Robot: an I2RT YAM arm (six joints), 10 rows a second.
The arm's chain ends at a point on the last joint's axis. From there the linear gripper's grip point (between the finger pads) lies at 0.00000 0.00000 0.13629 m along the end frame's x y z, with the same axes.
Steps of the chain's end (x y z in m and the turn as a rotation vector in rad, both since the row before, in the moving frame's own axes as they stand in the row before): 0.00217, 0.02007, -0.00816, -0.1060, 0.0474, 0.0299; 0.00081, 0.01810, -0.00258, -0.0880, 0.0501, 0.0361; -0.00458, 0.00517, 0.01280, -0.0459, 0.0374, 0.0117; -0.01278, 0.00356, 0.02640, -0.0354, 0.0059, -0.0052; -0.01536, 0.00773, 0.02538, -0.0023, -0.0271, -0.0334; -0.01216, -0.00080, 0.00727, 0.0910, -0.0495, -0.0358; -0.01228, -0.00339, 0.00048, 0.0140, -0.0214, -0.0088; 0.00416, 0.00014, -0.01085, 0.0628, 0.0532, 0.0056; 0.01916, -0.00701, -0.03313, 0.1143, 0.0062, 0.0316; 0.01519, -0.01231, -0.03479, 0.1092, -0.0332, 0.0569
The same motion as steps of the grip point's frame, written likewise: 0.00840, 0.03458, -0.00908, -0.1060, 0.0474, 0.0299; 0.00741, 0.03019, -0.00328, -0.0880, 0.0501, 0.0361; 0.00048, 0.01145, 0.01256, -0.0459, 0.0374, 0.0117; -0.01196, 0.00838, 0.02631, -0.0354, 0.0059, -0.0052; -0.01905, 0.00811, 0.02533, -0.0023, -0.0271, -0.0334; -0.01911, -0.01306, 0.00654, 0.0910, -0.0495, -0.0358; -0.01520, -0.00528, 0.00044, 0.0140, -0.0214, -0.0088; 0.01143, -0.00839, -0.01131, 0.0628, 0.0532, 0.0056; 0.02025, -0.02254, -0.03402, 0.1143, 0.0062, 0.0316; 0.01110, -0.02728, -0.03568, 0.1092, -0.0332, 0.0569
